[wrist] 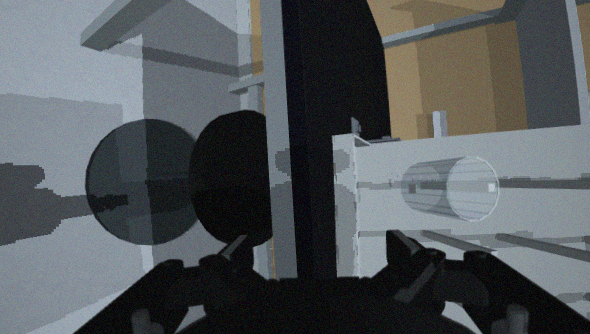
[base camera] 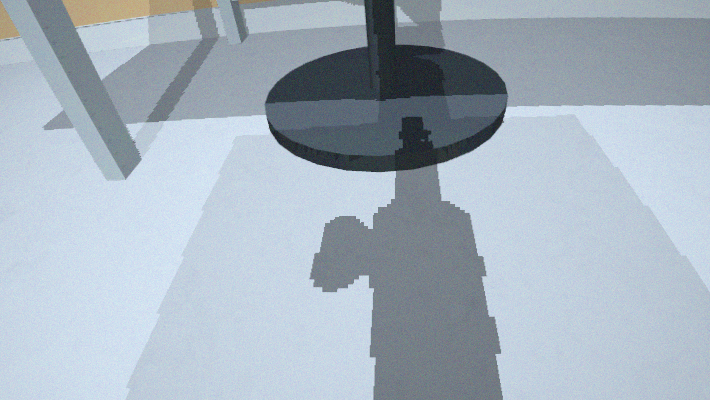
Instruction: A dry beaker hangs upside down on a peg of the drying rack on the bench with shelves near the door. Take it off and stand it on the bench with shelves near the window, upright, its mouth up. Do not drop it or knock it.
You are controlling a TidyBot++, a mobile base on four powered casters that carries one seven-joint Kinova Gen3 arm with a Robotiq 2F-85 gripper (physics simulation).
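Frame: origin at the arm's base, x ahead, y right, z down, level; centimetres.
Seen in the pictures: gripper, fingertip midpoint: [wrist: 318,247].
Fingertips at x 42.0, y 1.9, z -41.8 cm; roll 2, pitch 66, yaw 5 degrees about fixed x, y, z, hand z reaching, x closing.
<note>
A point is followed by its place in that frame.
The clear glass beaker [wrist: 430,190] @[x 59.1, y 1.4, z -48.5 cm] hangs on a peg of the white drying rack [wrist: 530,152] @[x 71.7, y -1.4, z -62.2 cm], right of centre in the wrist view. That view is turned sideways, so the beaker lies along its width; a pale peg end shows through its right-hand end. The rack stands on the black top [wrist: 340,65] @[x 68.0, y -18.1, z -36.6 cm] of the bench. My gripper [wrist: 318,247] @[x 42.0, y 1.9, z -41.8 cm] is open and empty, at the bottom of the wrist view, apart from the beaker. The beaker does not show in the base camera view. The bench near the window cannot be made out.
More rack pegs [wrist: 545,246] @[x 64.5, y 9.5, z -61.3 cm] stick out beside the beaker. A dark round stool seat [wrist: 227,175] @[x 67.9, y -0.7, z -8.7 cm] and its disc foot [wrist: 155,220] @[x 74.9, y 14.8, z 36.6 cm] [base camera: 320,115] @[x 69.3, y -10.2, z 36.6 cm] are by the bench. A grey bench leg [base camera: 95,100] @[x 61.2, y -43.3, z 25.9 cm] stands at the left of the base camera view. The arm's shadow falls across the floor.
</note>
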